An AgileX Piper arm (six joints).
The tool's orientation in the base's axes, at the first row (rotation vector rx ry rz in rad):
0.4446, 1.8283, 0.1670
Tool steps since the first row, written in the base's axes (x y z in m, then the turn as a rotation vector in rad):
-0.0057, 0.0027, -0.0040, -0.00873, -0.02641, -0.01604
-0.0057, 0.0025, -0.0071, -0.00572, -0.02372, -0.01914
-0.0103, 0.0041, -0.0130, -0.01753, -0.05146, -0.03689
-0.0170, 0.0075, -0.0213, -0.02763, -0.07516, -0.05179
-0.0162, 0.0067, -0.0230, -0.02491, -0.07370, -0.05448
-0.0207, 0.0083, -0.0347, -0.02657, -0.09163, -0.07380
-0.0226, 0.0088, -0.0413, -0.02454, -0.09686, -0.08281
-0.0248, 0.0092, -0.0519, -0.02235, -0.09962, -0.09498
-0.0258, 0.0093, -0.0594, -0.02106, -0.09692, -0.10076
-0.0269, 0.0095, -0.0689, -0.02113, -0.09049, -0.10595
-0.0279, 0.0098, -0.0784, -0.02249, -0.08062, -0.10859
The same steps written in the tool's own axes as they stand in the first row. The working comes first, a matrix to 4 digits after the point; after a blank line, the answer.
The tool's axes in the first row as the columns of a matrix, in the base's axes (used below as rounded here):
-0.2401, 0.2151, 0.9466
0.3830, 0.9170, -0.1112
-0.8920, 0.3359, -0.3026

0.0060, -0.0001, -0.0045, 0.00629, -0.03148, -0.00047
0.0087, -0.0013, -0.0035, 0.00936, -0.02941, 0.00301
0.0156, -0.0028, -0.0063, 0.01741, -0.06335, 0.00029
0.0260, -0.0039, -0.0105, 0.02404, -0.09226, -0.00213
0.0270, -0.0051, -0.0091, 0.02635, -0.09124, 0.00110
0.0391, -0.0085, -0.0100, 0.03711, -0.11453, 0.00737
0.0456, -0.0107, -0.0099, 0.04266, -0.12192, 0.01260
0.0558, -0.0143, -0.0088, 0.05193, -0.12806, 0.01866
0.0627, -0.0170, -0.0075, 0.05781, -0.12725, 0.02133
0.0716, -0.0202, -0.0057, 0.06492, -0.12311, 0.02212
0.0804, -0.0233, -0.0038, 0.07138, -0.11524, 0.02054

